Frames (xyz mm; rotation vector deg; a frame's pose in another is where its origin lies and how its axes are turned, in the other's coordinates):
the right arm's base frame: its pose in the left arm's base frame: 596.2 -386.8 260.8 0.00 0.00 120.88
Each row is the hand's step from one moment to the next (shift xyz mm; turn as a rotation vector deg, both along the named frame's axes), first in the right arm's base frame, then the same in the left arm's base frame.
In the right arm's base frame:
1: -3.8 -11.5 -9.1 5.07 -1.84 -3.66
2: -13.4 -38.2 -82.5 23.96 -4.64 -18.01
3: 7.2 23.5 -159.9 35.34 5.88 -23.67
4: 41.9 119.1 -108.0 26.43 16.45 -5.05
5: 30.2 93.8 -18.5 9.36 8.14 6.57
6: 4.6 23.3 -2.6 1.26 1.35 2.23
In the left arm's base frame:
1: 11.8 2.6 -9.1 -1.02 5.30 -3.66
2: 39.7 8.1 -82.5 -8.32 22.94 -18.01
3: -23.9 -5.9 -159.9 -23.18 27.31 -23.67
4: -123.7 -25.2 -108.0 -27.68 14.24 -5.05
5: -96.0 -22.2 -18.5 -11.79 3.86 6.57
6: -22.4 -8.0 -2.6 -1.81 0.39 2.23

